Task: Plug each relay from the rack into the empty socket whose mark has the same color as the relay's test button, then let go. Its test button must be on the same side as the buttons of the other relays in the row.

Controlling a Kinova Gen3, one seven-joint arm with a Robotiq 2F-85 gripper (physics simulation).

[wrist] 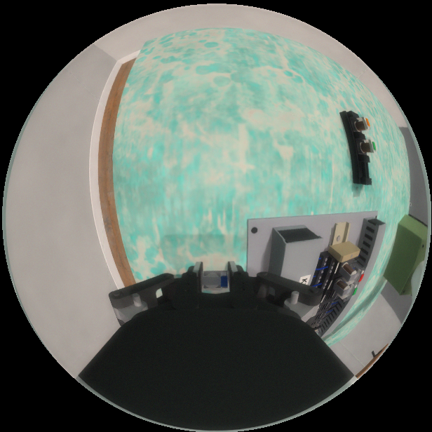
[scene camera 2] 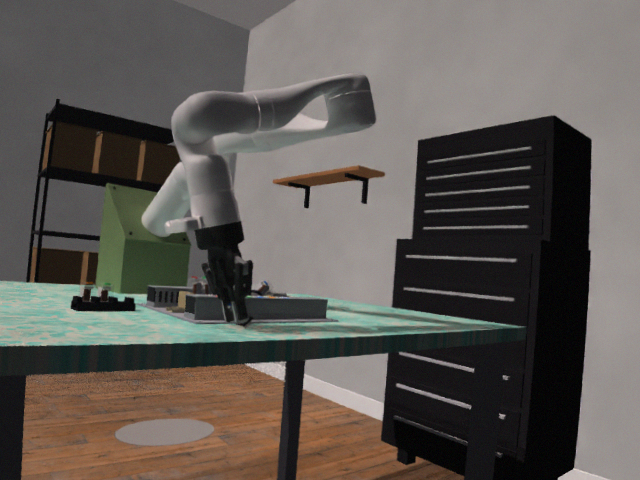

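Pixels of known places: gripper, fingertip midpoint: [scene camera 2: 237, 321]; arm's base at its link origin: [scene camera 2: 156, 224].
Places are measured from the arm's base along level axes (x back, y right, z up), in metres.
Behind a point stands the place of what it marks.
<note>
My gripper [scene camera 2: 237, 320] @[z -0.180, x -0.598, y -0.132 m] [wrist: 215, 269] is shut on a clear relay with a blue test button [wrist: 215, 281], the button on the right in the wrist view. Its fingertips are low over the table, at the near side of the grey panel [wrist: 260, 245]. The black rack [scene camera 2: 121, 306] @[z -0.180, x -0.461, y 0.055 m] [wrist: 361, 175] holds an orange-button relay [scene camera 2: 86, 294] @[z -0.160, x -0.486, y 0.113 m] [wrist: 360, 125] and a green-button relay [scene camera 2: 104, 295] @[z -0.161, x -0.472, y 0.085 m] [wrist: 366, 146]. In the panel's row stand a red-button relay [wrist: 348, 271] and a green-button relay [wrist: 343, 289], buttons on the right. The blue-marked socket is hidden.
A grey wire duct [scene camera 2: 289, 308] @[z -0.165, x -0.482, y -0.255 m] [wrist: 287, 255] stands on the panel beside the gripper, and another duct [wrist: 370, 240] runs along the far side. A small tilted part [scene camera 2: 264, 287] @[z -0.132, x -0.393, y -0.224 m] rises behind the near duct. A green box [scene camera 2: 155, 260] @[z -0.098, x -0.044, y -0.005 m] [wrist: 406, 255] stands beyond the panel.
</note>
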